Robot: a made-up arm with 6 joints.
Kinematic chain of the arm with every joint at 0, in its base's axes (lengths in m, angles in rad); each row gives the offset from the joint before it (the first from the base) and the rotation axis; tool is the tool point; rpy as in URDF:
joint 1: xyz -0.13 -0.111 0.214 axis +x
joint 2: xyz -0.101 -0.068 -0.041 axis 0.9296 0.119 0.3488
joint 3: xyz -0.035 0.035 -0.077 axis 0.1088 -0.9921 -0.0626
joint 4: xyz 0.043 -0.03 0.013 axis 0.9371 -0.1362 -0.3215
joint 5: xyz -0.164 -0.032 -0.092 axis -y
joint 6: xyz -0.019 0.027 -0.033 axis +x
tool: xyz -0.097 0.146 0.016 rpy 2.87 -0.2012 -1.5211
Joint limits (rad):
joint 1: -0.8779..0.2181
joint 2: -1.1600..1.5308
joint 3: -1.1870..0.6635
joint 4: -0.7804..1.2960
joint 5: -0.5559..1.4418
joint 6: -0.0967..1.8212
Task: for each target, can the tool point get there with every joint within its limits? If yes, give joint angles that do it. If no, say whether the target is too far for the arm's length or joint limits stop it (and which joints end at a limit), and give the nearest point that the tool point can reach.
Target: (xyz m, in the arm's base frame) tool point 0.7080 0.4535 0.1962
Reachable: no: too far | nearest point -0.1222 0.0650 0.0710 | short by 0.925 m
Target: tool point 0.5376 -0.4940 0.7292
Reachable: no: too far | nearest point -0.1588 -0.3308 0.3605 | short by 0.805 m
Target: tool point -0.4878 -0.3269 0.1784
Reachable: yes | joints 0.0955 1.3086 -1.0030 -0.2874 0.6616 0.3135
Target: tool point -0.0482 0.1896 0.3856
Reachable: no: joint limits stop it (at a limit: joint 1, joint 3, joint 4, joint 6) | nearest point -0.2105 0.0848 0.2786 | short by 0.221 m
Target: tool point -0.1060 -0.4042 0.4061
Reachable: no: joint limits stop it (at a limit: joint 1, joint 3, joint 4, joint 6) | nearest point -0.1739 -0.3687 0.3625 | short by 0.088 m
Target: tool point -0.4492 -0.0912 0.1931
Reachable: yes | joints -0.5682 0.0510 -0.1378 0.8673 -0.2320 0.9663
